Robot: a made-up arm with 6 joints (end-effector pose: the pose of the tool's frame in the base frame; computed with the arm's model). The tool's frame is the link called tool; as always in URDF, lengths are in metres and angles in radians.
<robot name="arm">
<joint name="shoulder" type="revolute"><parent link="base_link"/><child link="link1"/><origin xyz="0 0 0.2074"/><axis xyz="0 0 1"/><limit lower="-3.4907" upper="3.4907"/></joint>
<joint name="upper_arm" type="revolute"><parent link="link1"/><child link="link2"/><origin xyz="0 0 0" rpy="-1.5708 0 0"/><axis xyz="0 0 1"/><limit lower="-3.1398" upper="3.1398"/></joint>
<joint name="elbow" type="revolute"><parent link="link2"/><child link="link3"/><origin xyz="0 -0.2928 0" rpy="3.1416 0 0"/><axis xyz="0 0 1"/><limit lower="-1.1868" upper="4.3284"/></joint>
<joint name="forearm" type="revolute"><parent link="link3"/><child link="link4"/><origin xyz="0 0 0" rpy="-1.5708 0 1.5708"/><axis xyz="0 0 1"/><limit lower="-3.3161" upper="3.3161"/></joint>
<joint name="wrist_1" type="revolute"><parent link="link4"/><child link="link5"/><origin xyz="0 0 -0.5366" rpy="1.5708 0 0"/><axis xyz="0 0 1"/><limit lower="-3.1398" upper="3.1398"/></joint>
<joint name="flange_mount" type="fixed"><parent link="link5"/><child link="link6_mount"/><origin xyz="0 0 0.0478"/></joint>
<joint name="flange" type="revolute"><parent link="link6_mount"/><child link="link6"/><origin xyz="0 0 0.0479" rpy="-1.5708 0 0"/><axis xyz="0 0 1"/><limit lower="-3.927" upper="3.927"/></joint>
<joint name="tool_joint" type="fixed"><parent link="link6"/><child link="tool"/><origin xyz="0 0 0" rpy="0 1.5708 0"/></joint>
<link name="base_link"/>
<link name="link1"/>
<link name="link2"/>
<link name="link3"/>
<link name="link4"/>
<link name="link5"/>
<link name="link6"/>
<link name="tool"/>
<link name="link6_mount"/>
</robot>
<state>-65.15 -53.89 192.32 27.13 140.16 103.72</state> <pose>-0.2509 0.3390 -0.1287 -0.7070 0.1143 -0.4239 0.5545</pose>
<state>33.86 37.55 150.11 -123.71 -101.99 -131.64</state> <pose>0.0087 0.0698 0.9656 0.0888 0.8113 0.4934 0.3006</pose>
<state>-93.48 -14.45 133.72 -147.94 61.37 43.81</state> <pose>0.1114 0.4963 0.8171 0.1022 -0.8296 0.2095 0.5074</pose>
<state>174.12 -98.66 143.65 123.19 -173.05 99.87</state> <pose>0.4601 -0.1000 -0.3490 -0.4964 -0.1766 -0.8498 0.0126</pose>
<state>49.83 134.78 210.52 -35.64 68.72 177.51</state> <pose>0.3136 0.2509 0.5075 -0.2412 -0.1544 -0.6904 0.6644</pose>
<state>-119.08 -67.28 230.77 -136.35 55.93 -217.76</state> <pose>0.0975 0.0328 -0.1841 0.5545 0.5539 -0.6153 0.0847</pose>
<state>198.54 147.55 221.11 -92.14 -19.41 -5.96</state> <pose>-0.3788 -0.1308 0.4479 -0.1995 -0.5669 -0.4968 0.6262</pose>
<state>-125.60 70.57 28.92 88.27 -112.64 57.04</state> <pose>-0.4335 -0.6005 0.0197 -0.4560 -0.8801 -0.1063 0.0784</pose>
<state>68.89 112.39 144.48 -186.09 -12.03 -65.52</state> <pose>0.1705 0.7059 0.3895 -0.4993 -0.5980 0.0522 0.6248</pose>
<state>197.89 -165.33 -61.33 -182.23 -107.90 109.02</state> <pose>0.2269 -0.0272 0.4439 -0.7959 0.0202 0.3188 0.5142</pose>
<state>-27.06 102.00 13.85 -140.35 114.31 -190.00</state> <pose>0.2496 -0.0448 -0.3918 0.1220 -0.9679 0.1166 0.1862</pose>
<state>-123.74 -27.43 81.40 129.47 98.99 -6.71</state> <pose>0.2605 0.2805 0.9513 0.7956 -0.6014 -0.0187 0.0703</pose>
